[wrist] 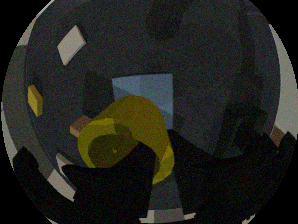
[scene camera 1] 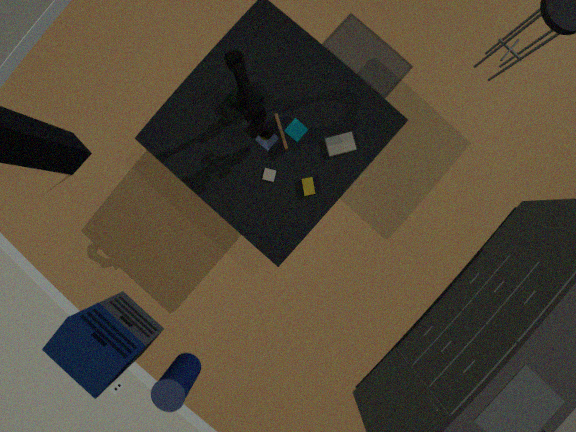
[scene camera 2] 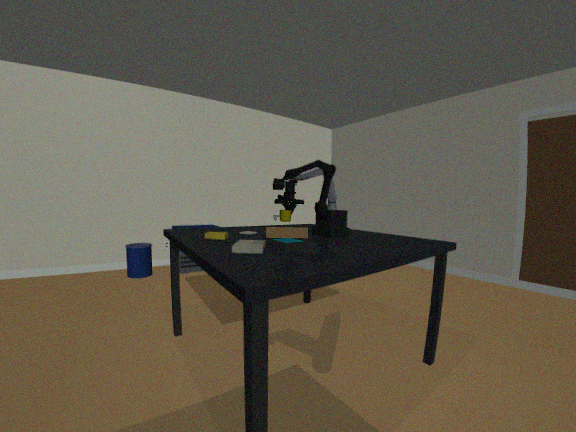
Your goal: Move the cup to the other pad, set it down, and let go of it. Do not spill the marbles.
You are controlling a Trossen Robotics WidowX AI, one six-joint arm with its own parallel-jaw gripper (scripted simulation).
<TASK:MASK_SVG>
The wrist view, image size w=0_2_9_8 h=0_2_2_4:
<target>my gripper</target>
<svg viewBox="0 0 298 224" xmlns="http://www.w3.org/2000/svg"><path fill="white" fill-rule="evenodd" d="M157 153L140 141L129 155L122 157L122 160L110 168L63 165L61 171L77 188L73 196L74 202L49 184L43 173L40 173L37 160L24 145L13 157L12 163L13 172L23 186L24 192L45 217L57 224L141 224L140 218L148 217ZM162 224L242 224L245 218L253 214L254 217L257 216L273 197L286 175L297 143L293 133L287 132L278 145L277 157L262 176L255 167L262 156L259 149L245 155L218 159L204 152L204 149L197 148L196 144L190 143L173 129L168 129L166 133L173 148L173 172L180 192L178 196L182 202L184 214L196 214L188 220Z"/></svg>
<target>yellow cup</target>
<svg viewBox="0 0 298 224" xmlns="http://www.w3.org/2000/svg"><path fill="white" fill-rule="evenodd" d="M120 97L120 99L113 101L113 104L110 104L104 111L93 117L92 121L89 121L88 124L82 127L80 135L77 136L78 151L80 151L82 160L84 160L84 163L89 168L110 168L122 160L122 157L129 155L129 152L142 141L142 143L148 145L149 148L152 148L157 153L153 172L153 184L157 184L158 181L165 180L165 177L172 172L174 165L172 144L170 144L168 133L166 133L168 129L166 129L164 117L162 117L157 105L154 105L152 101L145 99L145 97L133 95Z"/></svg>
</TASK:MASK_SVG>
